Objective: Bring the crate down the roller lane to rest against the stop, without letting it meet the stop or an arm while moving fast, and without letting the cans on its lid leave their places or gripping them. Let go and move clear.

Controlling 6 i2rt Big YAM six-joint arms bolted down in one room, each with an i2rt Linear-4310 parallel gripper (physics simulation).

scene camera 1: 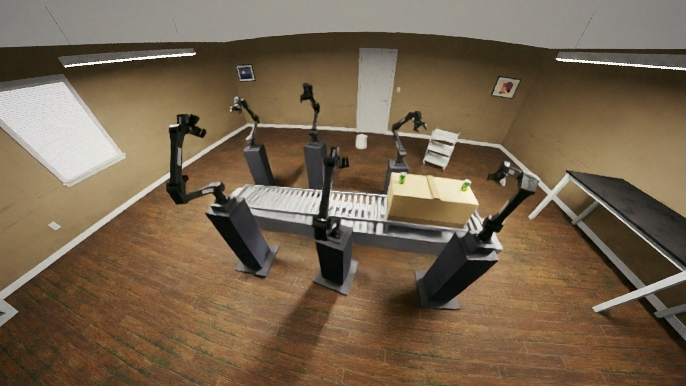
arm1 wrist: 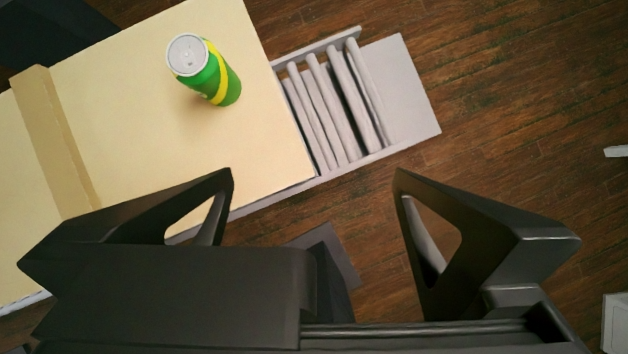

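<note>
The large tan crate (arm1 wrist: 130, 130) (scene camera 1: 425, 209) sits on the roller lane (arm1 wrist: 352, 99) (scene camera 1: 300, 225), near the lane's right end in the scene view. A green and yellow can (arm1 wrist: 215, 80) stands upright on the lid in the wrist view, toward the end by the bare rollers. In the scene view one can (scene camera 1: 402, 178) stands near the lid's left end and another can (scene camera 1: 465, 185) near its right end. Arm1's gripper (arm1 wrist: 314, 171) is open and empty, above the crate's long side edge; its left finger overlaps the lid in view. The stop cannot be made out clearly.
In the scene view three arms stand in front of the lane: left (scene camera 1: 176, 160), middle (scene camera 1: 327, 190) and right (scene camera 1: 512, 202). Three more stand behind it: left (scene camera 1: 252, 117), middle (scene camera 1: 316, 112), right (scene camera 1: 397, 135). A dark table (scene camera 1: 630, 210) stands at the right.
</note>
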